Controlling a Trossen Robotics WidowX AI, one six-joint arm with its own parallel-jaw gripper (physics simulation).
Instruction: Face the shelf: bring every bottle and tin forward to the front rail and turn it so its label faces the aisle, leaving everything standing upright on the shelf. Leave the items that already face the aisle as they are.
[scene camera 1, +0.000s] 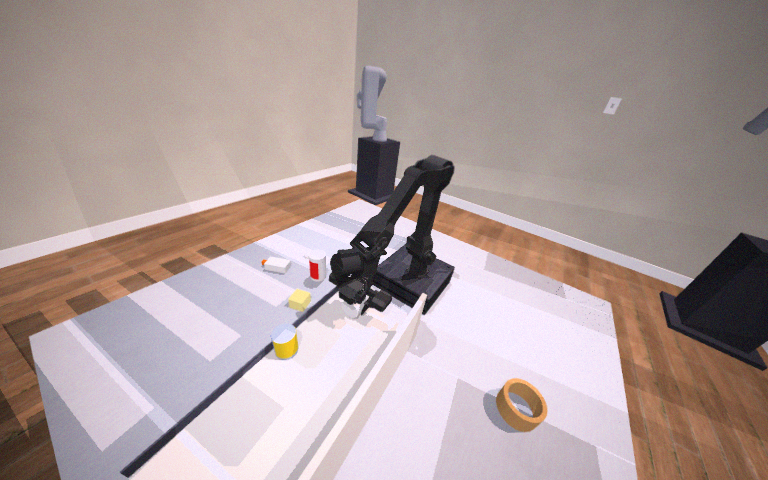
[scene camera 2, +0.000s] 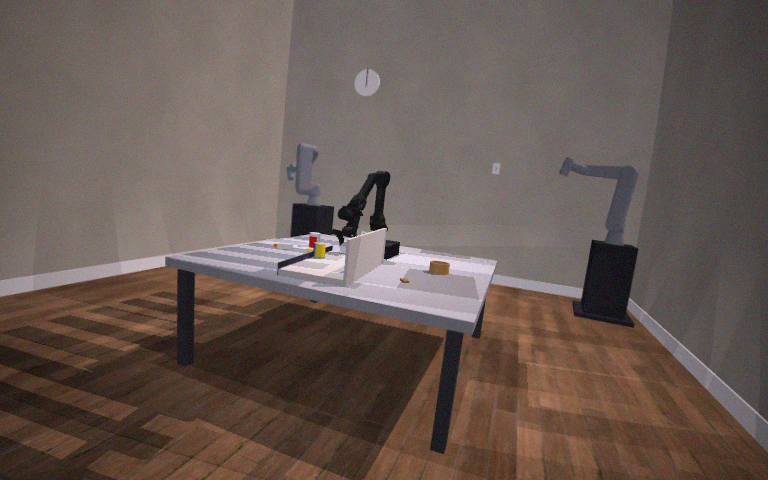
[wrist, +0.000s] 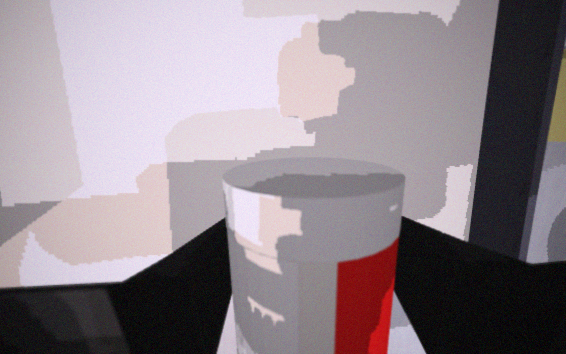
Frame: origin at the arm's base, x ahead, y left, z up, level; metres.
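Where they show: gripper, fingertip midpoint: (scene camera 1: 353, 309) (wrist: 303, 217); arm's base, origin of the base link: (scene camera 1: 417, 270).
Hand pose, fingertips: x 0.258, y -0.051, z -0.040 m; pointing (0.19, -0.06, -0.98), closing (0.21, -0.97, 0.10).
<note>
Things, the pixels of their top centre, and the offset from my fingertips.
- white cylindrical item, middle of its top: (scene camera 1: 359, 292) dz +0.054, dx -0.024, dy -0.002 m
- yellow tin, middle of its top: (scene camera 1: 283, 333) (scene camera 2: 319, 243) dz +0.062, dx +0.209, dy -0.024 m
- yellow block, middle of its top: (scene camera 1: 299, 295) dz +0.004, dx +0.088, dy -0.152 m
- orange ring, middle of its top: (scene camera 1: 525, 399) (scene camera 2: 440, 262) dz +0.016, dx -0.089, dy +0.474 m
A white cylindrical item (wrist: 280, 310) (scene camera 1: 353, 309) with a red label stands upright in the wrist view, with part of the red on the side toward the dark front rail (wrist: 510, 100) (scene camera 1: 198, 410) (scene camera 2: 297, 259). My gripper (wrist: 303, 217) (scene camera 1: 365, 301) is shut on it, one black finger at each side; its base is hidden. A yellow tin (scene camera 1: 285, 346) (scene camera 2: 320, 250) stands upright on the shelf (scene camera 1: 237, 404) close to the rail. A white bottle (scene camera 1: 322, 267) (scene camera 2: 314, 241) with a red label stands upright on the table beyond the rail.
A yellow block (scene camera 1: 299, 300) and a white bottle (scene camera 1: 277, 264) with an orange end, lying down, are on the table beyond the rail. The shelf's upright back panel (scene camera 1: 390, 362) (scene camera 2: 367, 255) runs opposite the rail. An orange ring (scene camera 1: 504, 411) (scene camera 2: 439, 270) lies behind it.
</note>
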